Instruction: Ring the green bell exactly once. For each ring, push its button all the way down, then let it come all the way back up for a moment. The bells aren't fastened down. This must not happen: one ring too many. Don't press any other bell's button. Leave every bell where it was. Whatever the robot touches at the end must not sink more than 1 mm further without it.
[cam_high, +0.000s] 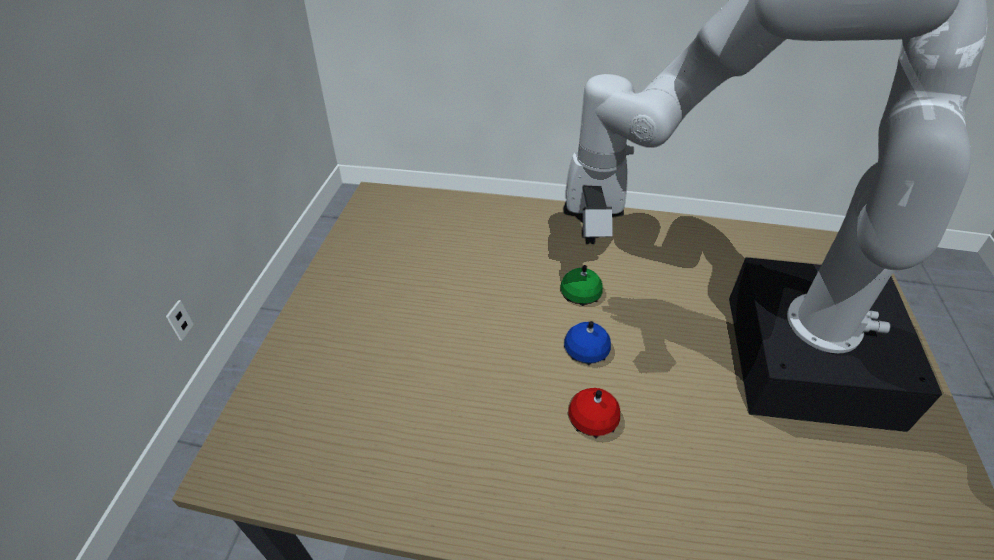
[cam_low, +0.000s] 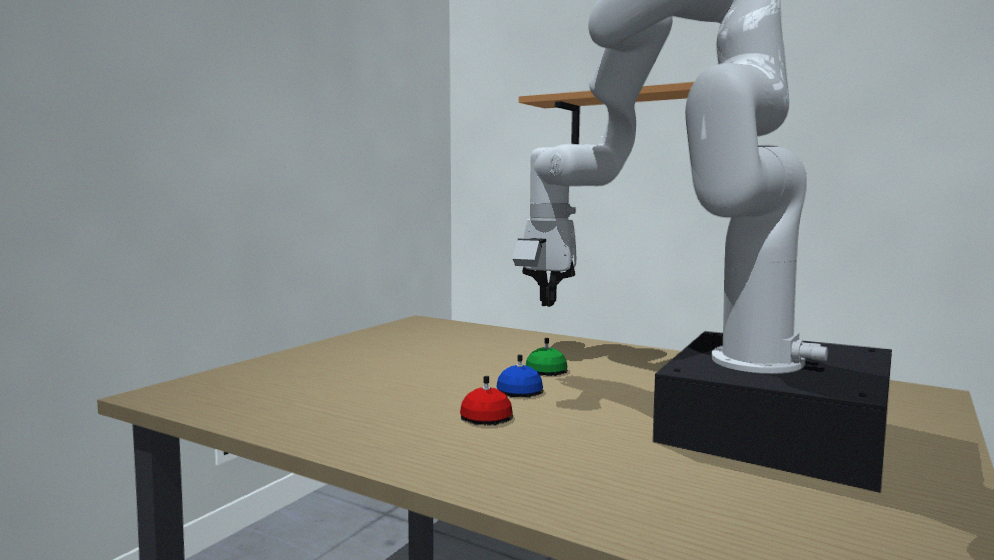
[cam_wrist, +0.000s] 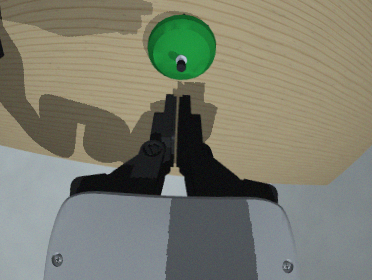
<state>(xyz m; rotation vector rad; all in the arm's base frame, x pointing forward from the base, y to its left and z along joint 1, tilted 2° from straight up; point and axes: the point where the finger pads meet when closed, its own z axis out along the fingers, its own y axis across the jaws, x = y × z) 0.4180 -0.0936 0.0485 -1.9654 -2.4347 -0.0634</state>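
My hand is 110 mm above the green bell. From my hand the other things lie so: red bell: 290 mm to the left, 110 mm below, 60 mm behind; blue bell: 140 mm to the left, 110 mm below, 30 mm behind.
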